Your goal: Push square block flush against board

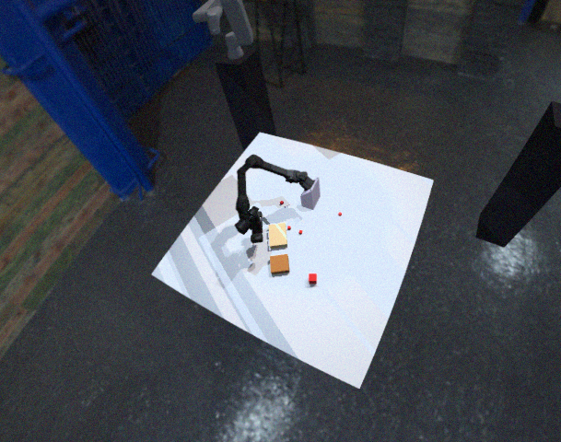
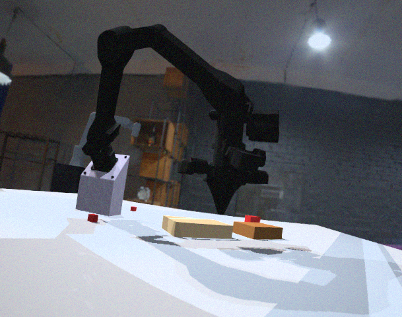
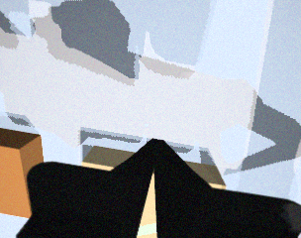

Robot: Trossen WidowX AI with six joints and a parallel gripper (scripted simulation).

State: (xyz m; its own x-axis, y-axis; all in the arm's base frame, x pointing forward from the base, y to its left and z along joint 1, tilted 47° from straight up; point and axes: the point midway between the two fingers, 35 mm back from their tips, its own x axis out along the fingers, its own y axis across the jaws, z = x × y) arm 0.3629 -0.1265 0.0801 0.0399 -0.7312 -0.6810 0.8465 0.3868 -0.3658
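My gripper tip is now 6 cm past the tan board, 8 cm to the right of it and 4 cm above it. Also, from my gripper tip: orange square block (10 cm ahead, 17 cm to the left, 4 cm below).
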